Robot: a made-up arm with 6 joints.
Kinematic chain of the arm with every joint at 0, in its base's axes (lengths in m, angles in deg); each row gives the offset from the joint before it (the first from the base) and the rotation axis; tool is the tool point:
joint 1: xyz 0 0 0.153 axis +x
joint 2: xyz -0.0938 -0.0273 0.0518 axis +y
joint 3: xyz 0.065 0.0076 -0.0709 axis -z
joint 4: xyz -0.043 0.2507 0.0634 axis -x
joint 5: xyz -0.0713 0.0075 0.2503 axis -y
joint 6: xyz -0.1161 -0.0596 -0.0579 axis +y
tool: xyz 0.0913 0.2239 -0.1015
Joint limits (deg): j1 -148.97..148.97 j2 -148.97..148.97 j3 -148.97..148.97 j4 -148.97..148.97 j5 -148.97..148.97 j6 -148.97..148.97
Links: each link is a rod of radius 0.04 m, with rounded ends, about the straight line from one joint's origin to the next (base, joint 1, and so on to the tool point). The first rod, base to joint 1, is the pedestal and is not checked.
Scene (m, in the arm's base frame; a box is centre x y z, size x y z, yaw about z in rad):
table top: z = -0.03
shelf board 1: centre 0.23 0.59 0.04 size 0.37 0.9 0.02 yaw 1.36
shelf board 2: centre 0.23 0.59 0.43 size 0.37 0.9 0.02 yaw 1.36
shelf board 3: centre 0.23 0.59 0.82 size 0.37 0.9 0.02 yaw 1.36
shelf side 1: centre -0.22 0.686 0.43 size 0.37 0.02 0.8 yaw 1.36
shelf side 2: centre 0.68 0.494 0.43 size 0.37 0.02 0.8 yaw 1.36
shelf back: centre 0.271 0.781 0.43 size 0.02 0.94 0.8 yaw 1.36
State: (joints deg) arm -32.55 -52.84 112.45 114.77 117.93 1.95
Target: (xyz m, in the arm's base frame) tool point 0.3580 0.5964 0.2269
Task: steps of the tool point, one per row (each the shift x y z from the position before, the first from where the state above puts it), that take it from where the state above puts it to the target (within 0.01 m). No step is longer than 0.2 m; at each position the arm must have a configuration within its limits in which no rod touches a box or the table.
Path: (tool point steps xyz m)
1: -0.0269 -0.0331 -0.0333
2: -0.0298 -0.0267 -0.0215
3: 0.0316 0.1001 -0.0102
4: 0.0225 0.0959 -0.0335
5: 0.0134 0.0851 -0.0567
6: 0.0216 0.1447 -0.0017
7: -0.0239 0.1535 -0.0346
8: -0.0696 0.1383 -0.0689

